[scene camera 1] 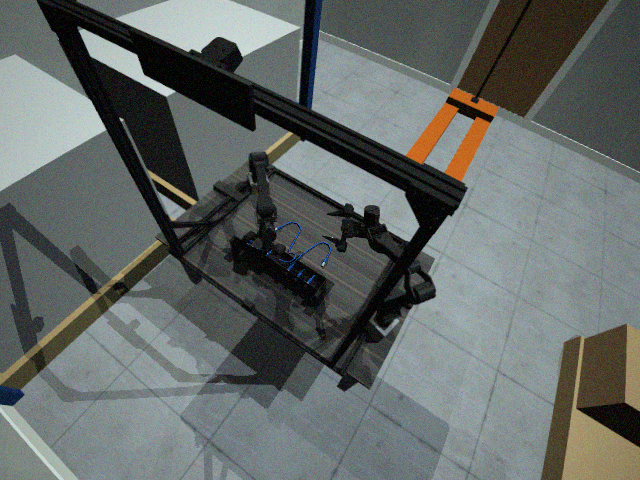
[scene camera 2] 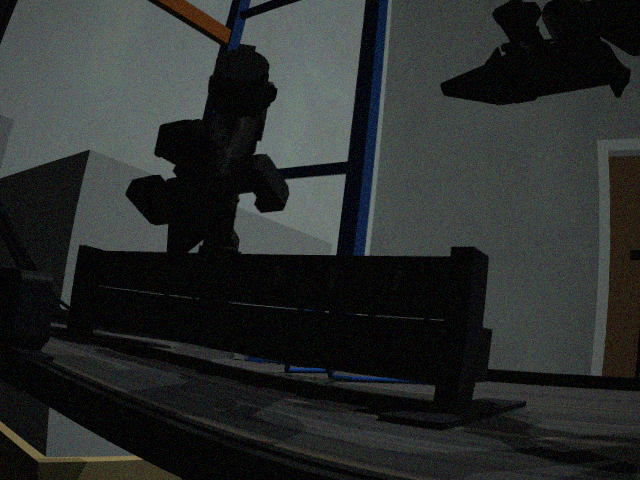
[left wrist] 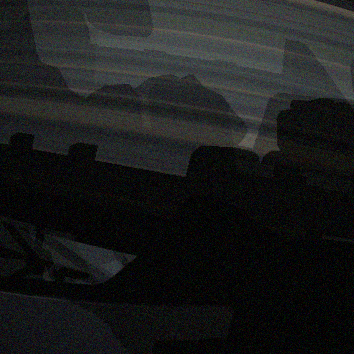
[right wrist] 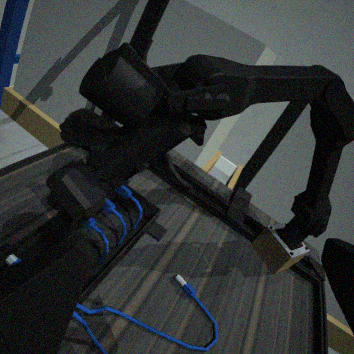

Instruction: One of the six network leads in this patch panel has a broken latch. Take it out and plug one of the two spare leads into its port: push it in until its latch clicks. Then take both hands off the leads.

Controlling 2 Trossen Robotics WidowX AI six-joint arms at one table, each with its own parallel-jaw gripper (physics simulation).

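Seen in the pictures: left gripper, fingertip midpoint: [scene camera 1: 262,259] [scene camera 2: 172,257] [left wrist: 200,206]; right gripper, fingertip midpoint: [scene camera 1: 324,225] [scene camera 2: 441,90] [right wrist: 209,250]; left arm's base at its link origin: [right wrist: 288,238]; right arm's base at its link origin: [scene camera 1: 383,319].
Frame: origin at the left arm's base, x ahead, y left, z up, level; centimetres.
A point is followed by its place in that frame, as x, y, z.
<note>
The black patch panel [scene camera 1: 244,255] {41.8, -17.8, -3.9} [scene camera 2: 294,305] {63.1, -2.3, -0.2} [right wrist: 42,288] stands on the dark wooden table [scene camera 1: 366,273] {70.2, 34.8, -6.9} [right wrist: 246,298] {18.5, 7.8, -6.9}. Several blue leads [right wrist: 109,206] {45.3, -11.1, 2.1} sit in its ports. My left gripper [scene camera 1: 264,240] [scene camera 2: 205,243] is shut and empty, pointing down at the panel's left part. No plug shows in the dark left wrist view. A spare blue lead [scene camera 1: 324,261] [right wrist: 183,283] lies loose on the table with its plug free. A second blue loop [scene camera 1: 292,228] {30.4, 8.4, -6.6} arches behind the panel. My right gripper [scene camera 1: 328,227] {57.7, 13.0, 26.0} [scene camera 2: 494,83] is open and empty, held high to the right of the panel.
A black gantry frame [scene camera 1: 347,143] {90.9, -6.7, 96.7} spans the table, with a post [scene camera 1: 385,281] {103.4, 0.5, 73.2} at the front right. A blue upright [scene camera 1: 310,48] [scene camera 2: 361,143] stands behind. A blue cable [scene camera 2: 356,378] {50.1, 9.7, -6.5} runs under the panel in scene camera 2.
</note>
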